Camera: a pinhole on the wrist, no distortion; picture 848 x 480 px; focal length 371.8 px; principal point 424.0 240.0 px. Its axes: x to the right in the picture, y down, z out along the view. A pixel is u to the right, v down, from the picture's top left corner.
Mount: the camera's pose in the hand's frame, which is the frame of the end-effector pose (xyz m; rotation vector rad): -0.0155 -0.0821 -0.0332 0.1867 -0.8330 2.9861
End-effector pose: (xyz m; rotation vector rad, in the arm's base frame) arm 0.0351 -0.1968 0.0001 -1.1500 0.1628 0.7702
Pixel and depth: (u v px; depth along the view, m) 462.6 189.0 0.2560
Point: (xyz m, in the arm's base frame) 0.0874 -0.0593 0.2342
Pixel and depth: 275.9 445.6 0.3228
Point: 0.3502 -0.0946 0.2964
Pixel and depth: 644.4 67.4 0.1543
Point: -0.0031 -0.1288 0.1806
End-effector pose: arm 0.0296 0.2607 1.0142 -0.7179 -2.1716 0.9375
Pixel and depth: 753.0 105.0 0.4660
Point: -0.1505 -0.3034 0.7607
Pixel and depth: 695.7 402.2 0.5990
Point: -0.1435 -0.5466 1.1408
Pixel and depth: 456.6 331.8 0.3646
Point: -0.2113 -0.0526 1.1551
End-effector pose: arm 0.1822 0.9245 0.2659 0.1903 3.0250 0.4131
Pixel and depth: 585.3 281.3 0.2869
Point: 0.2835 0.7182 0.0018
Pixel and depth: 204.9 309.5 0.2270
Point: 0.0308 0.7489 0.0766
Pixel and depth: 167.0 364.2 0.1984
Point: 0.0278 0.7337 0.1106
